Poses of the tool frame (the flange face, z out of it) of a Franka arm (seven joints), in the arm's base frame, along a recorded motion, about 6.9 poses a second.
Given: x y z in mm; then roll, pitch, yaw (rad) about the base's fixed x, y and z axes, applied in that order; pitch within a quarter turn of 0, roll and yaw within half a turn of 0.
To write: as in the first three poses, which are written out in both.
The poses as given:
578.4, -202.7, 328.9, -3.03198, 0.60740, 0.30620
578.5, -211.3, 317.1, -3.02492, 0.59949, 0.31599
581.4, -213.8, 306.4, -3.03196, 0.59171, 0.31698
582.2, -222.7, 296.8, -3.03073, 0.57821, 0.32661
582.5, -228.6, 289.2, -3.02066, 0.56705, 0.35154
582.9, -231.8, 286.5, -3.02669, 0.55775, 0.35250
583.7, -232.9, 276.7, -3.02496, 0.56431, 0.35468
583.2, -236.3, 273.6, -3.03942, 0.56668, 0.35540
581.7, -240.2, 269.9, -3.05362, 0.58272, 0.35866
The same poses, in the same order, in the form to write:
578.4, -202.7, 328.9, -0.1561, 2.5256, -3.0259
578.5, -211.3, 317.1, -0.1687, 2.5322, -3.0304
581.4, -213.8, 306.4, -0.1614, 2.5410, -3.0195
582.2, -222.7, 296.8, -0.1679, 2.5540, -3.0159
582.5, -228.6, 289.2, -0.1872, 2.5632, -3.0126
582.9, -231.8, 286.5, -0.1818, 2.5734, -3.0038
583.7, -232.9, 276.7, -0.1818, 2.5666, -3.0026
583.2, -236.3, 273.6, -0.1589, 2.5668, -2.9749
581.7, -240.2, 269.9, -0.1325, 2.5530, -2.9419

